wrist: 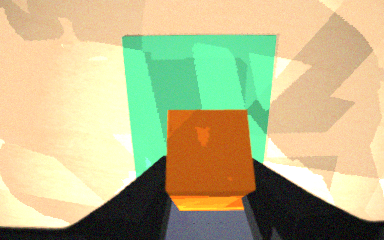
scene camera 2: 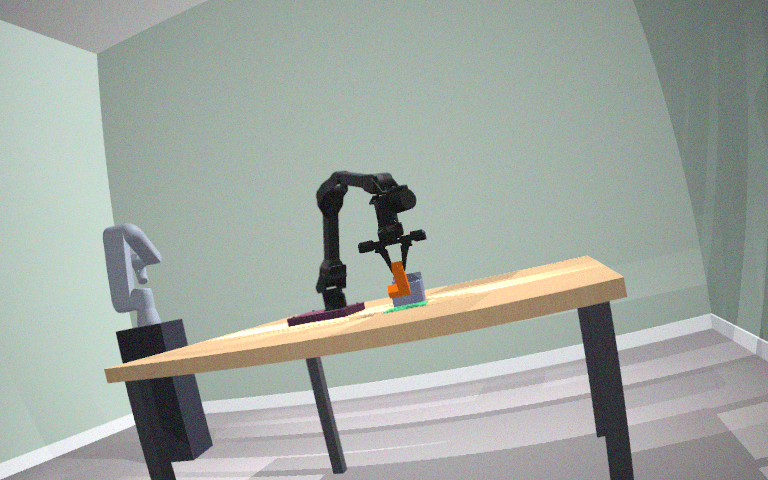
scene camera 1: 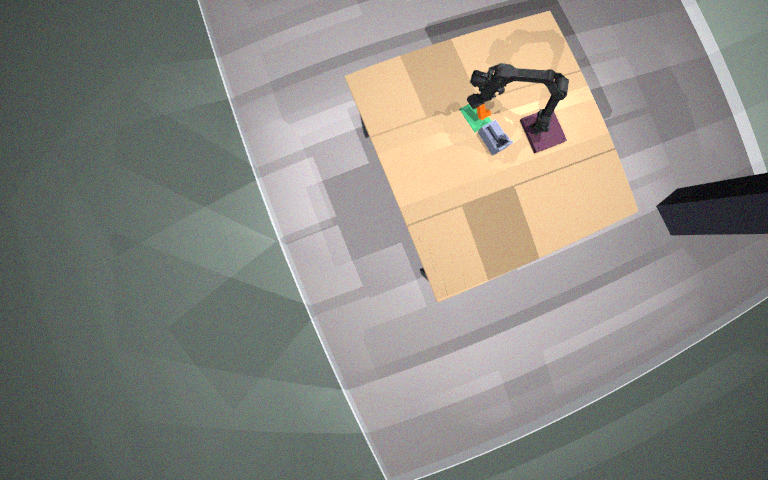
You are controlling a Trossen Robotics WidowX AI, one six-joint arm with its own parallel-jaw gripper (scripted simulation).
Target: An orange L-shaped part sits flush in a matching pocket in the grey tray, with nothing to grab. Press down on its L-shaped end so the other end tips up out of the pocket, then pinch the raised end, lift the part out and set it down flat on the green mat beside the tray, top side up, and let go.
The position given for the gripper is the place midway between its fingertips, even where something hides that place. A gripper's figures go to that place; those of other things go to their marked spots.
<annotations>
The gripper (wrist: pixel 205 164) is 11 cm from the lens. An orange L-shaped part (wrist: pixel 209 167) is 8 cm from the lens. A green mat (wrist: pixel 163 72) is 20 cm from the lens. The marked spots on the orange L-shaped part and the green mat are 13 cm apart.
</annotations>
